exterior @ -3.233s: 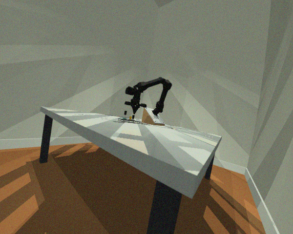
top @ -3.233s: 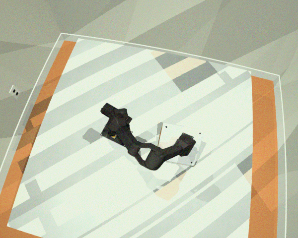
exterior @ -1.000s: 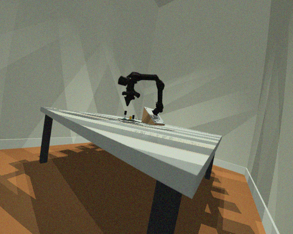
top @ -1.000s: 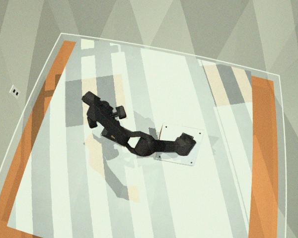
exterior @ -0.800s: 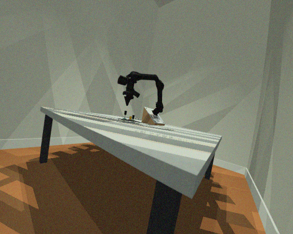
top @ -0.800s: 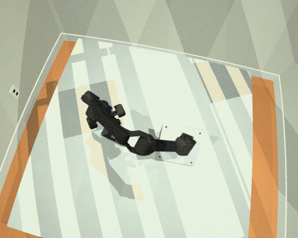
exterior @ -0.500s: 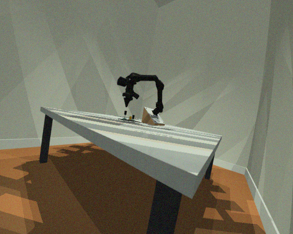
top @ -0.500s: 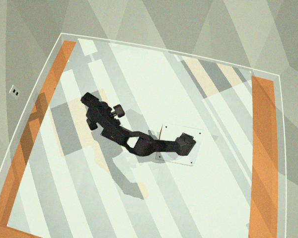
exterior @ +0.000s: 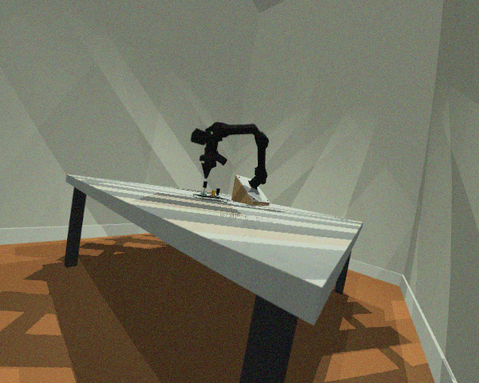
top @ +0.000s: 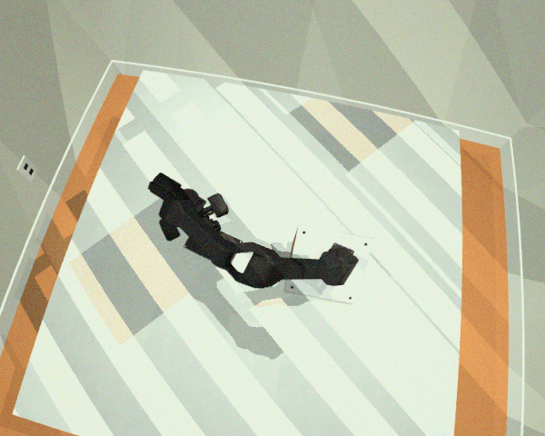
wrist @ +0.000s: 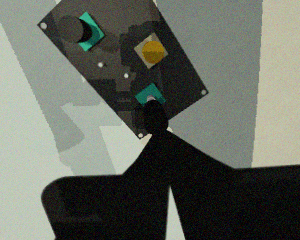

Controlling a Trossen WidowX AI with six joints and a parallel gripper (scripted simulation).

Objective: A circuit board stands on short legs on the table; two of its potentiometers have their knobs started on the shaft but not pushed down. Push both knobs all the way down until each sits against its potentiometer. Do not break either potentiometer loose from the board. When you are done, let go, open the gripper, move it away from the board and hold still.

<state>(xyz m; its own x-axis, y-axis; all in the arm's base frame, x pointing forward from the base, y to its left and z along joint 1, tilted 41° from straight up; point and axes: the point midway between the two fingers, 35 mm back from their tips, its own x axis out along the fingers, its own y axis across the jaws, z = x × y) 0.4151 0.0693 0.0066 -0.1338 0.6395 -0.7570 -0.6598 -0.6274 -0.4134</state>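
Right now my gripper tip is 5 cm above the teal potentiometer.
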